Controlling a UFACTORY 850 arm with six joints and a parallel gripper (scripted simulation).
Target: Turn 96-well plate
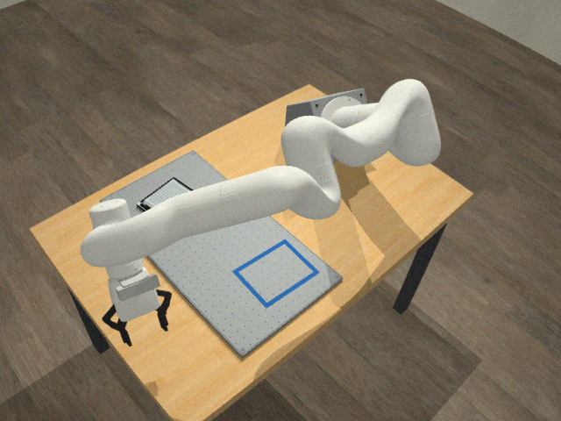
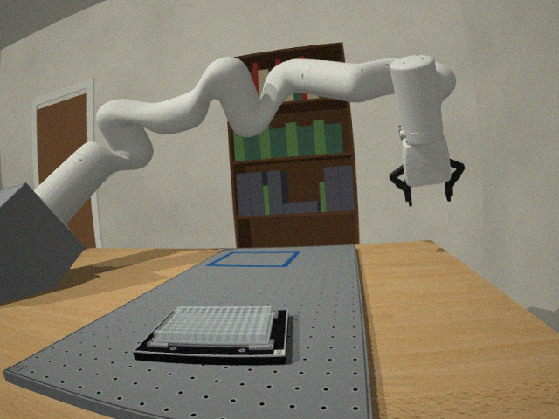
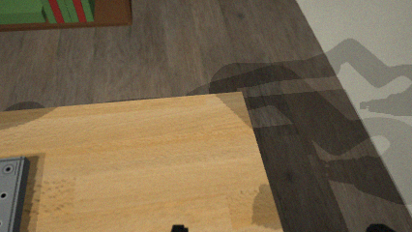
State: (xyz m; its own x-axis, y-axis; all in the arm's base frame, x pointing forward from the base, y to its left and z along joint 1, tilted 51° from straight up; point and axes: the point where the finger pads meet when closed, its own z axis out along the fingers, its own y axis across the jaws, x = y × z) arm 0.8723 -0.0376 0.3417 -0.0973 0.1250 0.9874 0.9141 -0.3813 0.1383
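My hand is 42 cm to the left of the 96-well plate, 34 cm past it and 11 cm above it. Round my hand: A1 corner mark: 46 cm to the right, 25 cm behind, 12 cm below; then black plate nest N1: 42 cm to the right, 34 cm behind, 12 cm below.
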